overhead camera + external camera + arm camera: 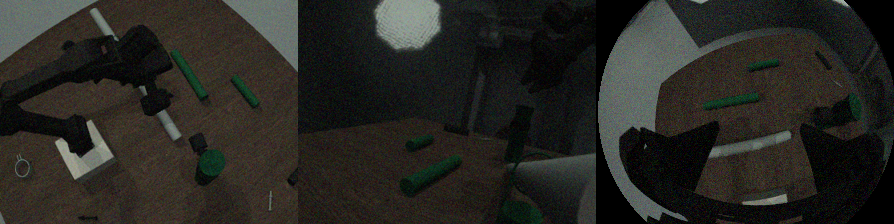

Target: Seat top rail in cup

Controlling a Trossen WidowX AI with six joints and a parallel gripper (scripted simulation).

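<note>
Right now my gripper tip is 3 cm past the dark rail-end cup, 17 cm to the left of it and 11 cm above it. From my gripper tip the other things lie so: white pin (4 cm ahead, 46 cm to the right, 24 cm below); green loop cap (2 cm ahead, 29 cm to the left, 14 cm below); green bolt (11 cm behind, 42 cm to the left, 24 cm below).
</note>
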